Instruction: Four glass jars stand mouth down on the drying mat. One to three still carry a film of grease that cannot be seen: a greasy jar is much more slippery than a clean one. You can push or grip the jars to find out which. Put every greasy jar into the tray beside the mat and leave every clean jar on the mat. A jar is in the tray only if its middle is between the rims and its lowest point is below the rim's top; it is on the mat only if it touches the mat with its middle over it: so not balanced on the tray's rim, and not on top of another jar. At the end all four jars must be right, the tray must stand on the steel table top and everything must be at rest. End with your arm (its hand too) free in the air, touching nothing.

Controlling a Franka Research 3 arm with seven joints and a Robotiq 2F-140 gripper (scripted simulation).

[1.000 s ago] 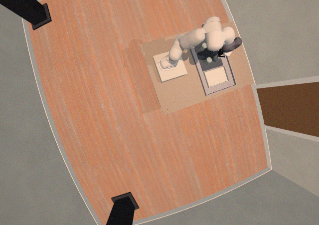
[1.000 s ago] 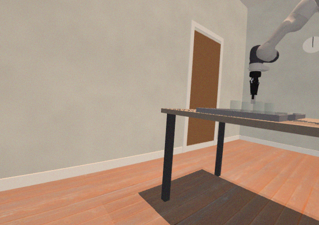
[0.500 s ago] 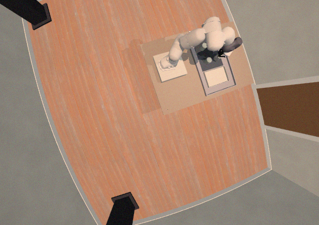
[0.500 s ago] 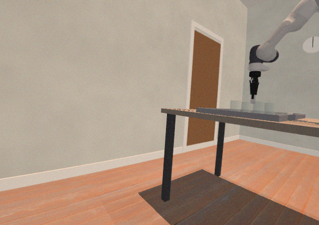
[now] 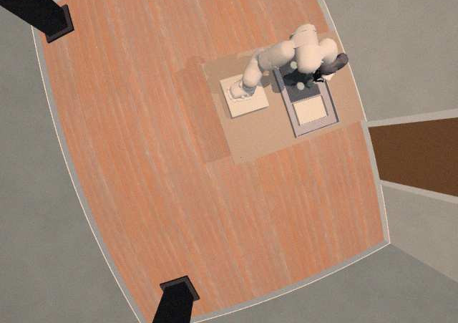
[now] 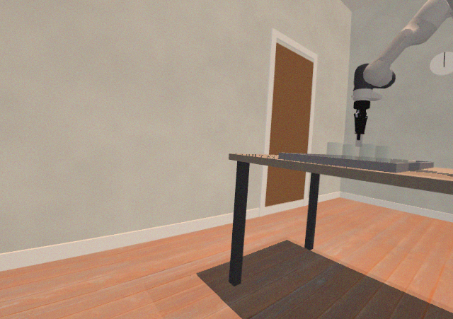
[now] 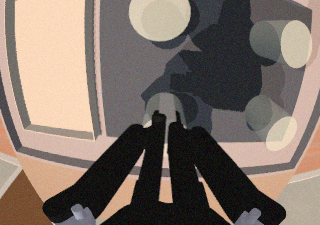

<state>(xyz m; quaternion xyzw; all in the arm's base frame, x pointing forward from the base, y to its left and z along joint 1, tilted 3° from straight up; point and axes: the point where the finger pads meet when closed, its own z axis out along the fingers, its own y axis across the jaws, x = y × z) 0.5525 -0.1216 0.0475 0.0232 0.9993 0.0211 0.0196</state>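
My gripper is now 3 cm past the grey drying mat, 9 cm to the right of it and 11 cm above it. The rest, counted from my hand: tray 5 cm behind, 23 cm to the right, 11 cm below.
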